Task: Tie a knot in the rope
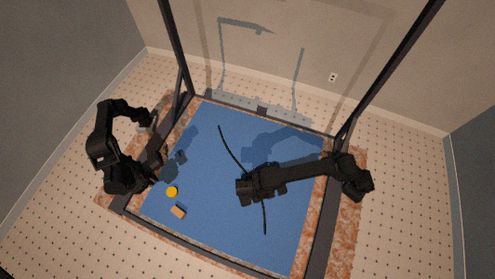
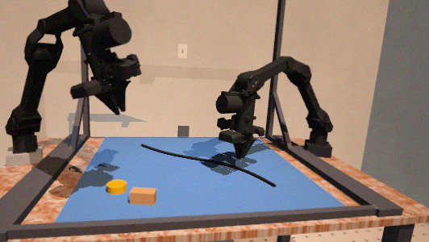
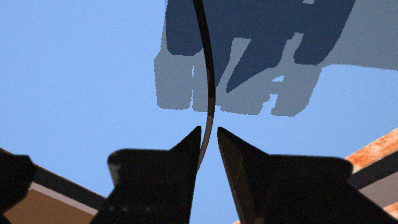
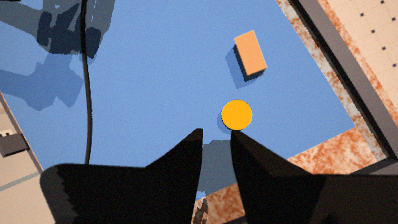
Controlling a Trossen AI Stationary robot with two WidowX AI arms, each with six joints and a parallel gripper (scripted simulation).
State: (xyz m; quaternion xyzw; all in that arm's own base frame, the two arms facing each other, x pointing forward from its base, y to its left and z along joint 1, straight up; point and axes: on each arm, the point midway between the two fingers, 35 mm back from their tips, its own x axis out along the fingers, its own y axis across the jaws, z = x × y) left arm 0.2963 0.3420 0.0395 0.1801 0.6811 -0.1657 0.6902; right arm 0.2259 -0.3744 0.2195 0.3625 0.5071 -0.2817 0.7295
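The blue mat lies 80 mm behind my left hand, 140 mm to the right of it and 80 mm below it. From my left hand the other things lie so: yellow disc (110 mm ahead, 390 mm to the right, 70 mm below); then orange block (180 mm ahead, 320 mm to the right, 60 mm below).
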